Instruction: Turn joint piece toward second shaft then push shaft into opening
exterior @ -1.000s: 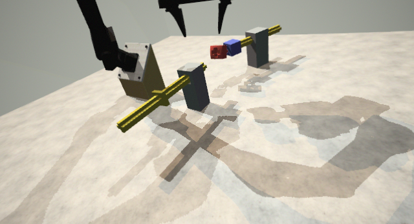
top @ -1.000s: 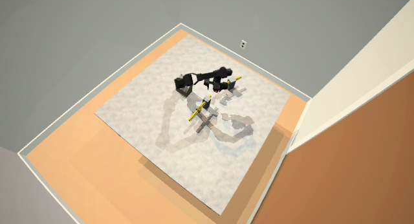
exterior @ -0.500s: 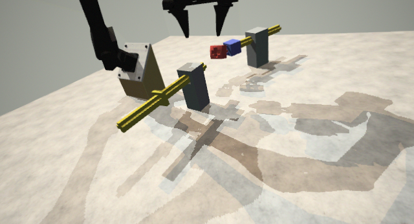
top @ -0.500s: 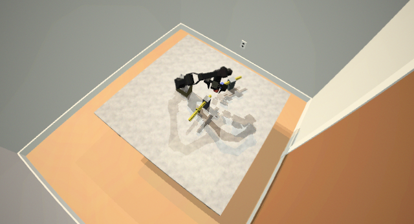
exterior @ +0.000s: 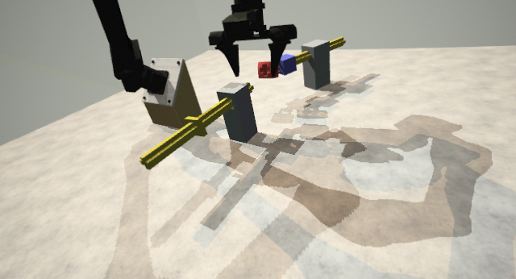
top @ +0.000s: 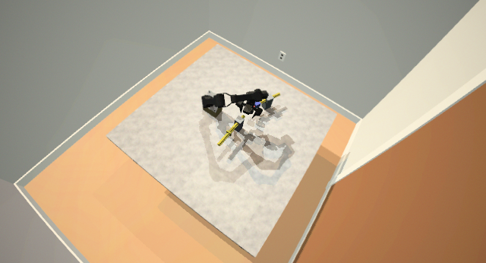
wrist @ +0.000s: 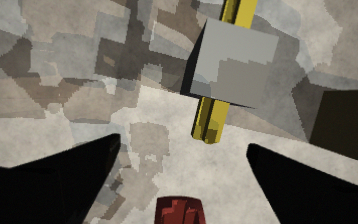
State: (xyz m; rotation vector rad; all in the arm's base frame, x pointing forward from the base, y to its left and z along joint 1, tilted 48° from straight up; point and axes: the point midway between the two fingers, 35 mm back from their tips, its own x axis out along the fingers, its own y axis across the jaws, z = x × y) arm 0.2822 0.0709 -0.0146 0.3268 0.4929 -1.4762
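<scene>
Now: the red joint piece 10 mm behind my gripper tip, 90 mm to the left of it and 20 mm below it.
</scene>
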